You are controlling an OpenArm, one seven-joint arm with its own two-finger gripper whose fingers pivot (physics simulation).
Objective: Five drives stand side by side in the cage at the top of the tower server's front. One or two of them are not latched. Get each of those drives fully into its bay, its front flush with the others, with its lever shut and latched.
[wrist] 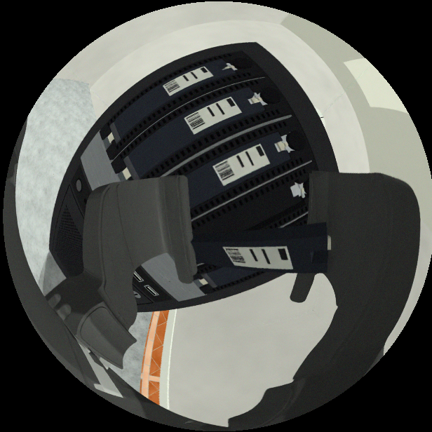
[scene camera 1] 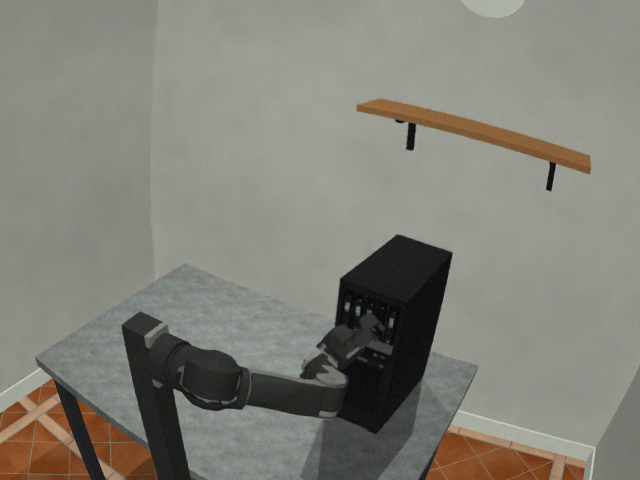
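The black tower server point(scene camera 1: 398, 268) point(wrist: 320, 130) has its cage of drives at the top front. Three drives point(wrist: 190, 81) point(wrist: 213, 114) point(wrist: 241, 164) sit side by side in their bays, their levers lying along their fronts. The fourth drive's labelled front point(wrist: 257, 255) stands out before the cage at an angle to the others. Its bay looks dark beside a pale catch point(wrist: 298, 190). The fifth drive point(wrist: 240, 276) is mostly hidden behind it; it shows at the cage's right in the scene view point(scene camera 1: 391, 320). My gripper point(wrist: 244, 234) point(scene camera 1: 374, 324) is shut on the fourth drive's front, one finger at each end.
The server stands on the grey table point(scene camera 1: 232, 320) point(wrist: 50, 130), near its right end. Its side walls frame the cage closely. Below the cage is a front panel with a button point(wrist: 79, 185) and ports point(wrist: 151, 290). A wooden shelf point(scene camera 1: 475, 131) hangs on the wall behind.
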